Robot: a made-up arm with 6 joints.
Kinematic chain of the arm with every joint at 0, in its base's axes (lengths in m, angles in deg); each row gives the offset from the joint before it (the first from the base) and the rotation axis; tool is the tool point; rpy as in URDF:
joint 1: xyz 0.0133 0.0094 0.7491 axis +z
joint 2: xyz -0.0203 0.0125 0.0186 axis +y
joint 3: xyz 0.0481 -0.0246 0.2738 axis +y
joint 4: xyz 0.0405 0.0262 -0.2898 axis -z
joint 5: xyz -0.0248 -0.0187 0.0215 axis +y
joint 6: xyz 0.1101 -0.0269 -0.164 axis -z
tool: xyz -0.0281 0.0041 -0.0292 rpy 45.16 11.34 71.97
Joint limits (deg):
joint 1: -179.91..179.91
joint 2: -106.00..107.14
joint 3: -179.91..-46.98
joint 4: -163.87..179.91
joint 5: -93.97..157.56
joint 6: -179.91..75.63
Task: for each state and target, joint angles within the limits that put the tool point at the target. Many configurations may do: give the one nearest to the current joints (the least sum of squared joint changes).
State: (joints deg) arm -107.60 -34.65 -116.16 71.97 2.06 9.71
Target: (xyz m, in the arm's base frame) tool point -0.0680 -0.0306 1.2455
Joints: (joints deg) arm -108.85 -66.61 -67.80 83.64 -4.99 6.32
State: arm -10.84 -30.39 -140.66 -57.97 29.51 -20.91
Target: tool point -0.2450 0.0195 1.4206
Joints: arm -23.94 -57.20 -122.74 -50.95 44.14 -17.81
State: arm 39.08 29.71 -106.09 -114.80 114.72 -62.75
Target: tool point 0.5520 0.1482 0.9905
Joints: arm 33.85 38.57 -101.03 -110.91 112.56 -62.80
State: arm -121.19 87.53 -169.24 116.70 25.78 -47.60
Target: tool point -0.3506 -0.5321 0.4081
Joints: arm -130.66 105.76 -166.04 118.46 27.93 -53.83
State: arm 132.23 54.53 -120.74 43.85 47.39 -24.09
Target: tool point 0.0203 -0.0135 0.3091
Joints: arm 136.56 97.29 -74.98 21.78 54.23 -28.70
